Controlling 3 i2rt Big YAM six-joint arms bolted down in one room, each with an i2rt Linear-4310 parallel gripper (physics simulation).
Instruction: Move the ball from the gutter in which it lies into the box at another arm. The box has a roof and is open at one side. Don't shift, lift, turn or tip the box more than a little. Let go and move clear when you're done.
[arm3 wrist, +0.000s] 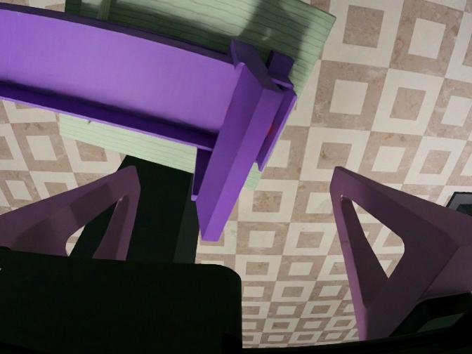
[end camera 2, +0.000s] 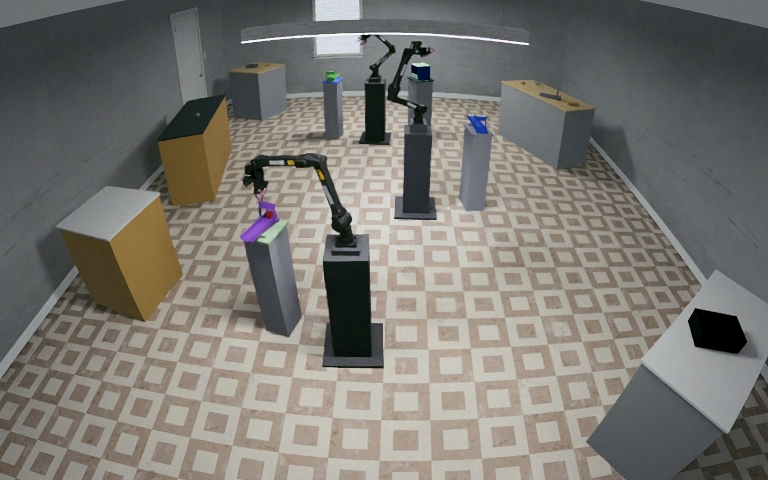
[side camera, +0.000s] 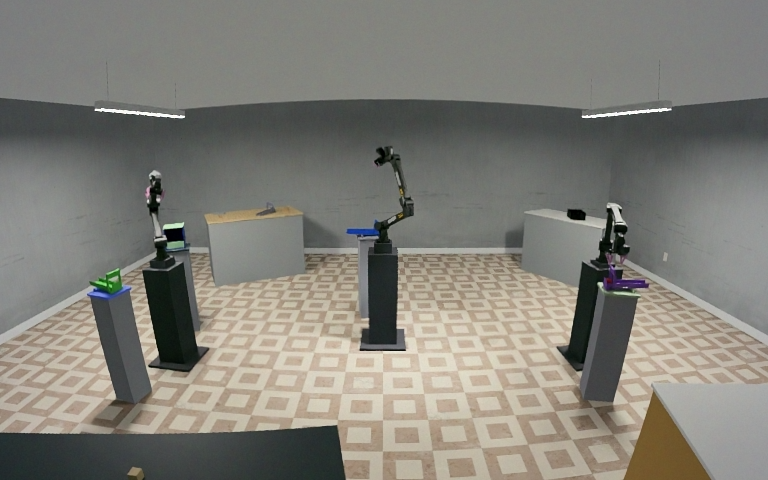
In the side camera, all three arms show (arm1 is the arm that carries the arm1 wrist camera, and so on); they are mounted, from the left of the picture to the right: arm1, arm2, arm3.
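Note:
The red ball (arm3 wrist: 270, 128) (end camera 2: 269, 215) sits low at the end of the purple gutter (arm3 wrist: 125, 75) (end camera 2: 256, 229) (side camera: 633, 283), mostly hidden by its crossbar in the arm3 wrist view. Arm3's gripper (arm3 wrist: 235, 171) (side camera: 617, 262) is open and empty, close above that gutter end; the crossbar shows between its fingers, at a depth I cannot tell. In the end camera view, the nearest arm's gripper (end camera 2: 261, 203) is over the gutter. The dark blue box (end camera 2: 420, 71) (side camera: 173, 233) stands behind arm1 in the side view. Arm1's gripper (side camera: 154, 194) looks open, raised high. Arm2's gripper (side camera: 378, 160) is raised, too small to read.
The purple gutter rests on a pale green board (arm3 wrist: 125, 145) (end camera 2: 274, 232) on a grey pedestal (end camera 2: 274, 288) (side camera: 608, 345). A blue gutter-like piece (end camera 2: 478, 123) (side camera: 362, 231) and a green one (end camera 2: 331, 75) (side camera: 108, 281) stand on other pedestals. Arm3's black pedestal (end camera 2: 348, 305) is close beside the gutter's.

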